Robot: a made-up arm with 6 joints.
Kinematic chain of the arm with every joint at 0, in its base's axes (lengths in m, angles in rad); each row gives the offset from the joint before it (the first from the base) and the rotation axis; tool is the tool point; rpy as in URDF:
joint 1: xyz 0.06 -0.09 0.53 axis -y
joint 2: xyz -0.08 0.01 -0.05 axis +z
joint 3: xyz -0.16 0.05 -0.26 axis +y
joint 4: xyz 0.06 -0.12 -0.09 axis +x
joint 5: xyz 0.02 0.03 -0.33 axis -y
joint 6: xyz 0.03 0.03 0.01 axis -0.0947 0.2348 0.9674
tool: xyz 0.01 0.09 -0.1 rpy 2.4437 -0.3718 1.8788
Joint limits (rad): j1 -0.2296..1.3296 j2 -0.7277..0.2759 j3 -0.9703..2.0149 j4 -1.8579..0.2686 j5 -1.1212..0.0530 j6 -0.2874..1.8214
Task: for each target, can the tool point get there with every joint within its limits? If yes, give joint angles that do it. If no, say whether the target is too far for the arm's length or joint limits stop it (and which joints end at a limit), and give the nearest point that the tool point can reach.
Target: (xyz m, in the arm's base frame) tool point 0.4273 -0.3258 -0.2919
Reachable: yes | joints 1.1885 0.0113 1.0028 -0.7226 -0.3948 0.0640
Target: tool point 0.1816 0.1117 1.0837
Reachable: no: joint limits stop it (at a limit: joint 1, joint 3, joint 4, joint 5, joint 6) | nearest point 0.5430 0.0189 0.6724 | short by 0.555 m
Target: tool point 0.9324 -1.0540 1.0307
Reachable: no: too far | nearest point 0.5826 -0.4962 0.5753 | short by 0.801 m
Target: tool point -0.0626 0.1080 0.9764
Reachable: no: joint limits stop it (at a limit: joint 1, joint 2, joint 3) | nearest point -0.3757 0.2993 0.5128 | short by 0.591 m
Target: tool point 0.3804 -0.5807 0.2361
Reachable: yes | joints 0.9063 0.1084 -0.5857 -1.6805 -0.2601 0.3491
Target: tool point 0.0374 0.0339 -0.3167
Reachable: yes | joints 0.2356 -0.4036 0.0952 0.0030 -0.0665 0.7837
